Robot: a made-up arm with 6 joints.
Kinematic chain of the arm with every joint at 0, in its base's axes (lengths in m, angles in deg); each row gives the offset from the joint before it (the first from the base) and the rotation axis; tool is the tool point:
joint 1: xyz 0 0 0.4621 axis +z
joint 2: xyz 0.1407 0 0 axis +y
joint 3: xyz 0 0 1.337 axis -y
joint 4: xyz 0 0 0.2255 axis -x
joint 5: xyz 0.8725 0 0 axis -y
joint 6: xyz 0.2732 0 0 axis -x
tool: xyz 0 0 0
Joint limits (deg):
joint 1: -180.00..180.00
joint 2: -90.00..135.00
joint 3: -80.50..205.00
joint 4: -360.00..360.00
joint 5: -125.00..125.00
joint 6: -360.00..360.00
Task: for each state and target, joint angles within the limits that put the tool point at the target. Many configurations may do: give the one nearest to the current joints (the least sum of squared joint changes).
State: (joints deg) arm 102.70 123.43 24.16 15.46 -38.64 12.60
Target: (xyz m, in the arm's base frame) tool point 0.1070 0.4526 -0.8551
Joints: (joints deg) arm 85.60 120.97 -22.97 19.43 -52.34 12.60
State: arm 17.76 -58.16 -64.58 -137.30 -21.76 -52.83
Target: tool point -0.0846 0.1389 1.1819
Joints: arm 14.64 -71.59 -73.19 -123.24 -42.98 -52.83
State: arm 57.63 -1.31 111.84 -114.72 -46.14 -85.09
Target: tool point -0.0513 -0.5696 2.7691
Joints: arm 96.26 -3.79 103.90 -118.98 -28.25 -85.09
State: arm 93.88 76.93 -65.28 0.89 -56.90 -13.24
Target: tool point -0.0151 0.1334 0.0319
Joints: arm 95.58 132.38 -76.67 -0.76 -34.46 -13.24
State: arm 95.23 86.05 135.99 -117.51 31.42 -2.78
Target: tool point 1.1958 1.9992 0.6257
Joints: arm 62.75 109.10 134.41 -117.12 37.46 -2.78
